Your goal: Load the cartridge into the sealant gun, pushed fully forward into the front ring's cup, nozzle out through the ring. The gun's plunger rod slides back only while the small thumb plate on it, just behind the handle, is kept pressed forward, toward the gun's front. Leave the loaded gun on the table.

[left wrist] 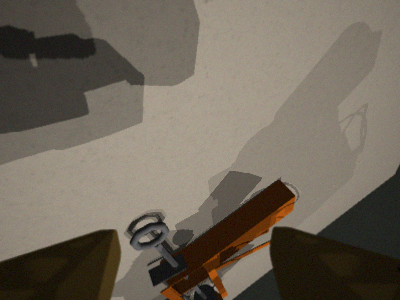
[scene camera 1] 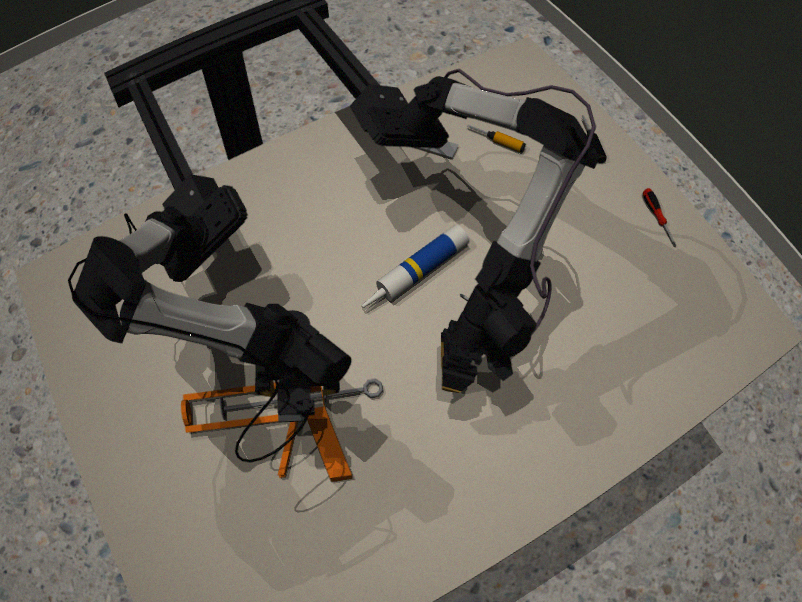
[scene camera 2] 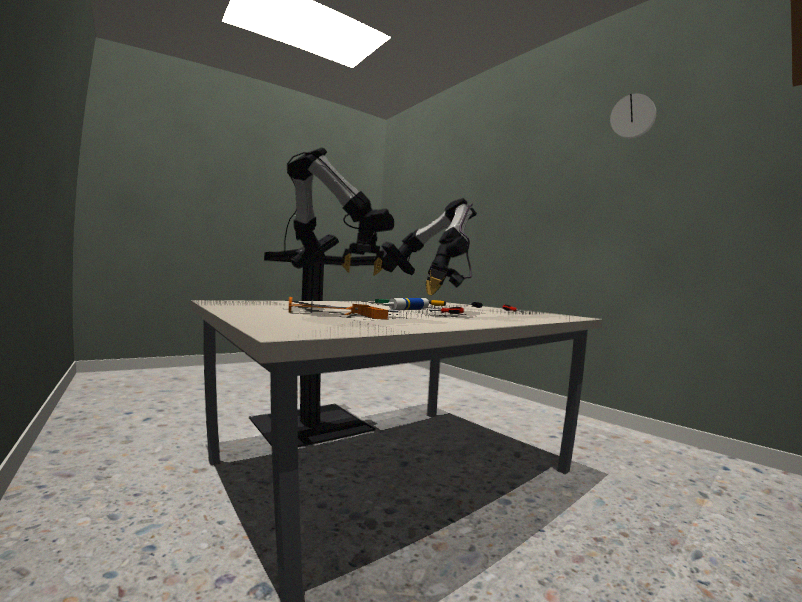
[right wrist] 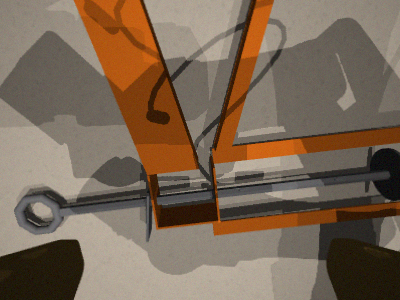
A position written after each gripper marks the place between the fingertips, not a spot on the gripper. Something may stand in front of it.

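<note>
There's an orange sealant gun (right wrist: 126,45), and the same camera has the right gripper (right wrist: 204,250) too. As for the left gripper (scene camera 1: 445,379), you'd also find it in the left wrist view (left wrist: 195,239).
</note>
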